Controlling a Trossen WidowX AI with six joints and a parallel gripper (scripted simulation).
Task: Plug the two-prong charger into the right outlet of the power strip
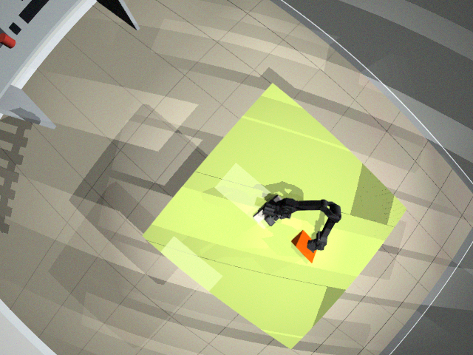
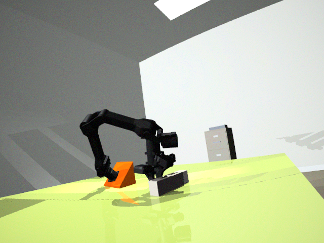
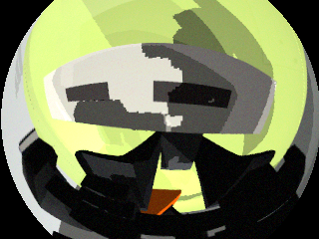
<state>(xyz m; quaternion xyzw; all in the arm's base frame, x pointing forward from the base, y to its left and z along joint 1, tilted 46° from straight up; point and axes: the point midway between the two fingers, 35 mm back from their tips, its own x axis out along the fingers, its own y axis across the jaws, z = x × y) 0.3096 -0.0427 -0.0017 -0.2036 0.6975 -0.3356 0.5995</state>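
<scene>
Right now my gripper tip is 2 cm short of the dark two-prong charger and 1 cm below it.
</scene>
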